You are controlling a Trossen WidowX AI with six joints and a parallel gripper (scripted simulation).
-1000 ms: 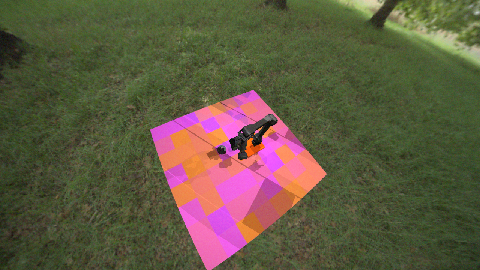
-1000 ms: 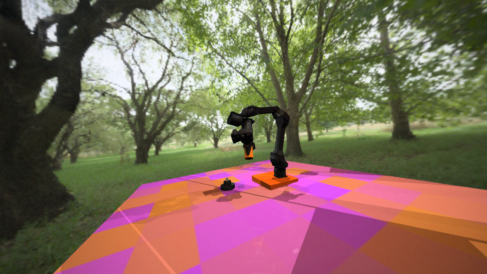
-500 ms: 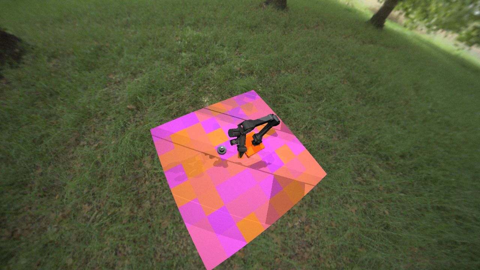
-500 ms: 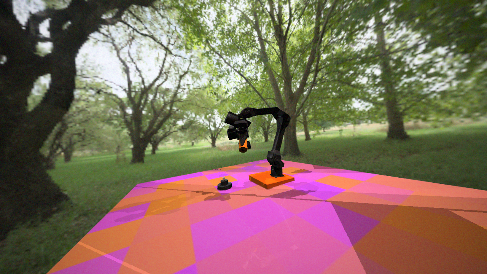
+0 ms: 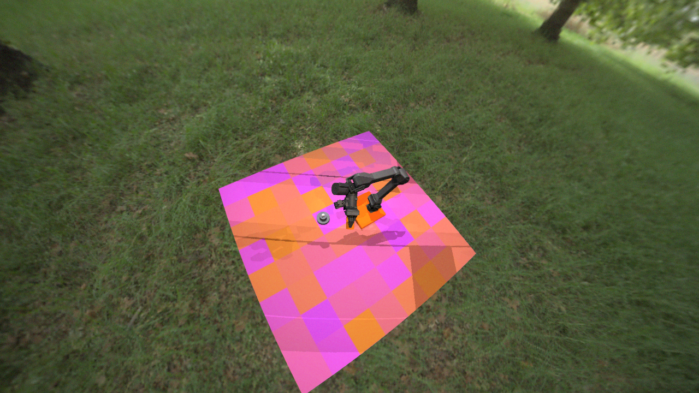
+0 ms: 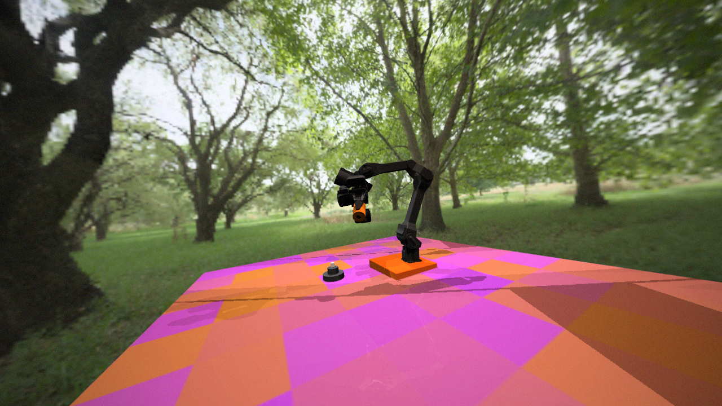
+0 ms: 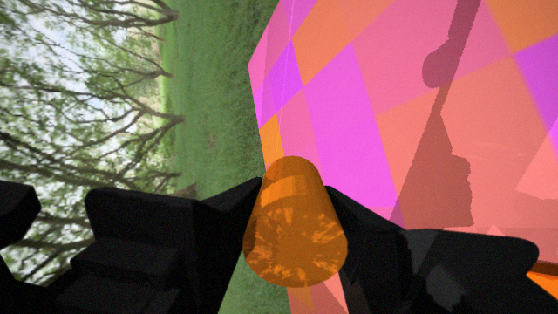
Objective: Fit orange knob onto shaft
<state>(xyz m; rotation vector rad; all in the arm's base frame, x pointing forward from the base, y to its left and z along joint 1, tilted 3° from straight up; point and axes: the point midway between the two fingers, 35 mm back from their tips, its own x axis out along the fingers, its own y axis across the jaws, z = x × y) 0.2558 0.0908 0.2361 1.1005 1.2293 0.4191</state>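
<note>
My gripper tip is now 10 mm past the orange knob, 30 mm to the left of it and 20 mm below it. Round my gripper tip: round pedestal (60 mm ahead, 190 mm to the right, 220 mm below).
</note>
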